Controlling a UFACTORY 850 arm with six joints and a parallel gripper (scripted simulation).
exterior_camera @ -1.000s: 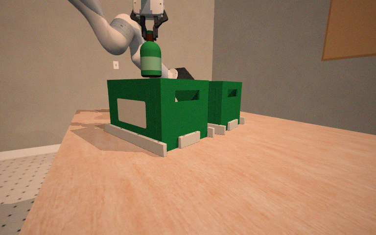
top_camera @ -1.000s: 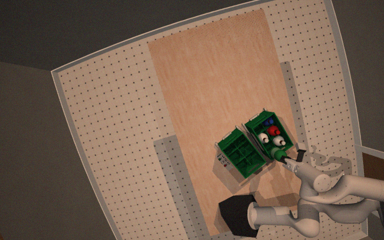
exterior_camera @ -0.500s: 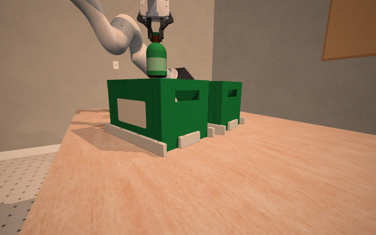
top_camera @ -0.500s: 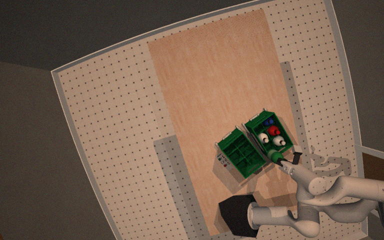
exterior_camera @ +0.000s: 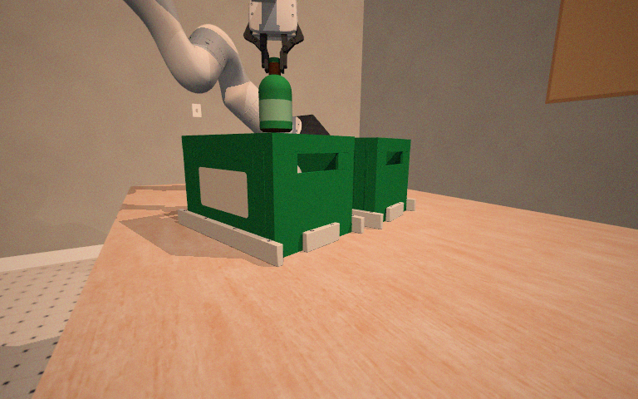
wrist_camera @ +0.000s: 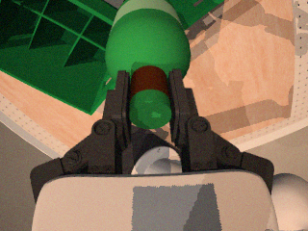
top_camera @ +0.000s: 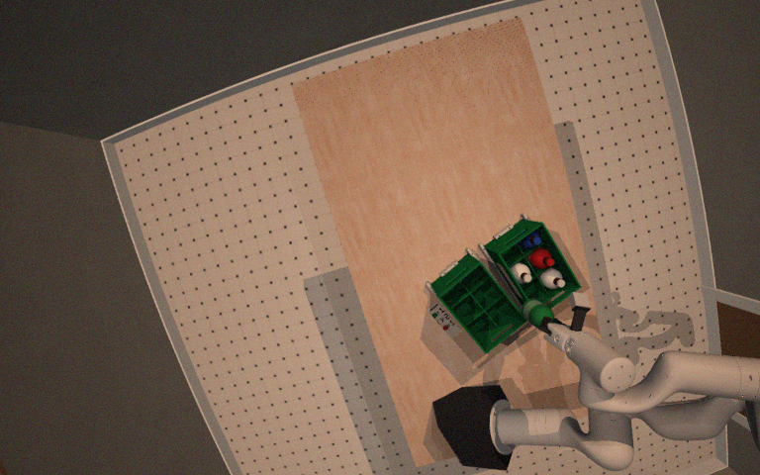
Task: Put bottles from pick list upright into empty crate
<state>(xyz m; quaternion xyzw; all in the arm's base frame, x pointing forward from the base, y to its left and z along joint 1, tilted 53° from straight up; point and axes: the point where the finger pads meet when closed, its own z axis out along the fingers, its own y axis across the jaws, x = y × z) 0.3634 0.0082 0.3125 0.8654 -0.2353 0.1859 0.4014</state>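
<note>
Now: hand 7 cm above the green bottle. From my hand the other things lie so: red bottle: 11 cm ahead, 13 cm to the right, 25 cm below; then pick list: 1 cm ahead, 28 cm to the left, 34 cm below; then blue bottle: 20 cm ahead, 11 cm to the right, 25 cm below.
</note>
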